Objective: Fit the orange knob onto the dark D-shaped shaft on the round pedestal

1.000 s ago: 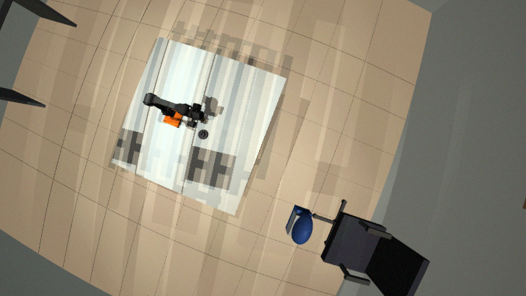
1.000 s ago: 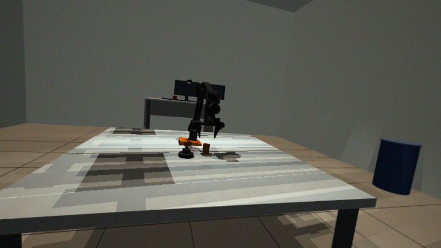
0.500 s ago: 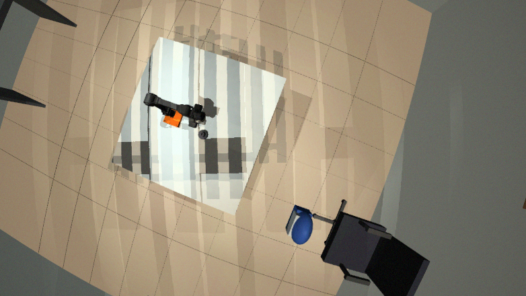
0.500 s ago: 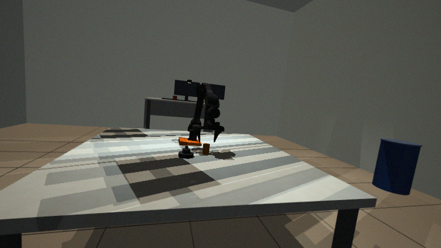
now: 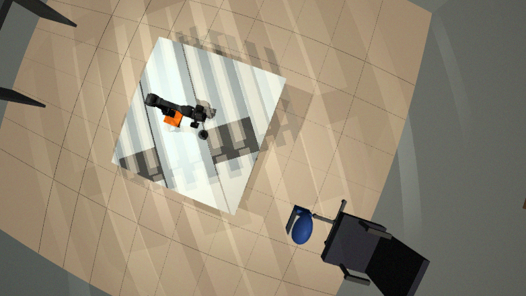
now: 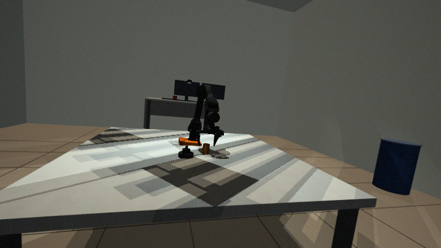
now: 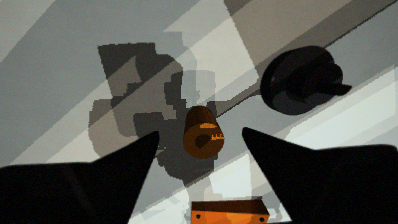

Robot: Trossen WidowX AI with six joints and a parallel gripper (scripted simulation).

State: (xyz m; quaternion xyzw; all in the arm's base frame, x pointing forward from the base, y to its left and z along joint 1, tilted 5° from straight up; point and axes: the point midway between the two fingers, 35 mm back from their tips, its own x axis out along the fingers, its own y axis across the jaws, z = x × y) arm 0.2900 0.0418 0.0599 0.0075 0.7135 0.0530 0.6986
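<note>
The orange knob lies 20 mm below my gripper tip. Also, from my gripper tip: round dark pedestal (120 mm to the right, 50 mm ahead, 20 mm below).
</note>
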